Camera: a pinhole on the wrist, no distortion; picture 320 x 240 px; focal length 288.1 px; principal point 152.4 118.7 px. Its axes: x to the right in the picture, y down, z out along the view. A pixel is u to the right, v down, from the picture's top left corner.
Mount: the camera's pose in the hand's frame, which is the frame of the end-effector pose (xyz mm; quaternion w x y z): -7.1 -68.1 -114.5 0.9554 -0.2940 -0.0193 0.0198
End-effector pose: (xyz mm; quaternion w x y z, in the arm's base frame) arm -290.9 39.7 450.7 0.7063 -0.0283 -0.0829 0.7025
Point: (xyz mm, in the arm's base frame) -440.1 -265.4 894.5
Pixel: 34.6 14.8
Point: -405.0 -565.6 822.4
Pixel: outside the picture
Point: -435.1 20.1 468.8
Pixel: 156.2 216.7
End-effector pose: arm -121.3 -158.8 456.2 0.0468 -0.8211 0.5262 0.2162
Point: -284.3 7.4 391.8
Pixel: 10.1 78.7
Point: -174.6 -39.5 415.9
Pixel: 28.4 26.7
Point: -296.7 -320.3 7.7
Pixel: 303.4 58.7
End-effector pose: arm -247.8 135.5 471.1 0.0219 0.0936 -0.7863 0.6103
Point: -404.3 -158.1 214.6
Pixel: 254.2 99.9
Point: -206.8 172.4 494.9
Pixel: 58.1 108.8
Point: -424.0 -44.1 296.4
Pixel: 300.1 119.3
